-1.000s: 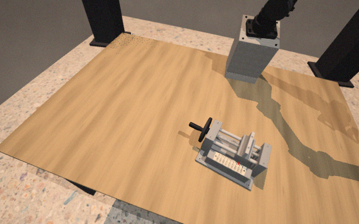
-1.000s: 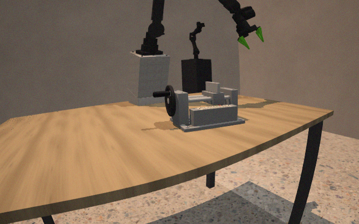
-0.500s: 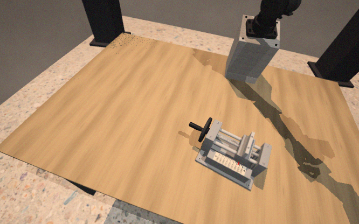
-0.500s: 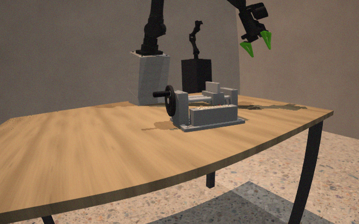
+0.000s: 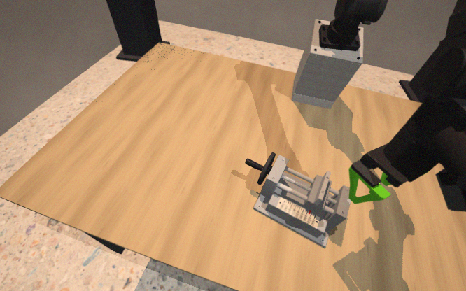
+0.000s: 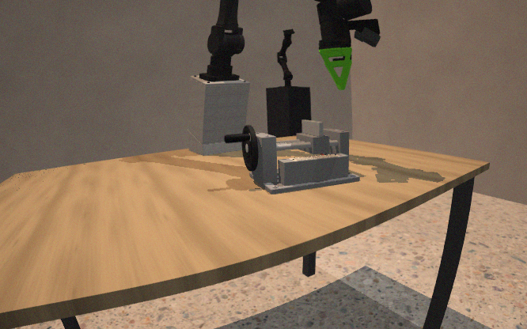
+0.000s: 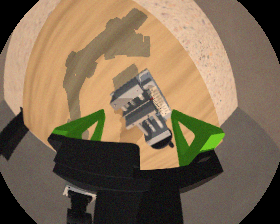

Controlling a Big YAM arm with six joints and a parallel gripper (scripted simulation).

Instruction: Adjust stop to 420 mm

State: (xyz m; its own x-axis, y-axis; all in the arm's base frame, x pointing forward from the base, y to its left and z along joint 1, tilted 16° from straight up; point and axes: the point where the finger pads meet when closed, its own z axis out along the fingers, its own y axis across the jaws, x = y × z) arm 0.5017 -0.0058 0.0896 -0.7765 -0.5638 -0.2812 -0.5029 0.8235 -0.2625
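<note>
The black handwheel is 90 mm behind my hand, 200 mm to the right of it and 110 mm below it. Round my hand: sliding stop block 40 mm behind, 50 mm to the right, 120 mm below.
</note>
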